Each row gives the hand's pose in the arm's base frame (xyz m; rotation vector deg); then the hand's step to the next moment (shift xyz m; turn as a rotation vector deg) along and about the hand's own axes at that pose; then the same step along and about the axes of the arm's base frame.
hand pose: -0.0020 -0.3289 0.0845 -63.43 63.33 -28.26
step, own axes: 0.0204 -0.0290 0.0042 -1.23 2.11 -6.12
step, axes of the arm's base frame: 0.0177 -0.0262 0.0166 -6.35 -0.95 -1.48
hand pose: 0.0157 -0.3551 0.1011 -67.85 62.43 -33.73
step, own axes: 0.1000 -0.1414 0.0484 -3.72 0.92 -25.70
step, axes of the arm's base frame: 0.1068 -0.1084 0.0958 -24.80 -7.74 0.66
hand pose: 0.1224 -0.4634 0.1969 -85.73 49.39 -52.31
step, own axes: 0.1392 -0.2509 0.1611 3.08 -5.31 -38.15
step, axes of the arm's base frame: 0.2131 -0.0296 0.2490 -32.88 -18.51 8.33
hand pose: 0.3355 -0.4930 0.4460 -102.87 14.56 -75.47
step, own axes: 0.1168 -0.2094 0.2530 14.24 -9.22 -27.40
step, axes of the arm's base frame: 0.1990 0.1862 0.2173 -20.27 -17.36 18.07
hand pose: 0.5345 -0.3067 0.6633 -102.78 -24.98 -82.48
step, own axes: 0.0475 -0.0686 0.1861 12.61 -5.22 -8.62
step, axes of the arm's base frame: 0.0912 0.1728 0.0585 -5.53 -5.60 14.09
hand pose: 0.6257 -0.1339 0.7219 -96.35 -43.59 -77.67
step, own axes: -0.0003 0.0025 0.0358 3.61 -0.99 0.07
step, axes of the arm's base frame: 0.0189 0.0303 -0.0036 0.04 0.39 3.72
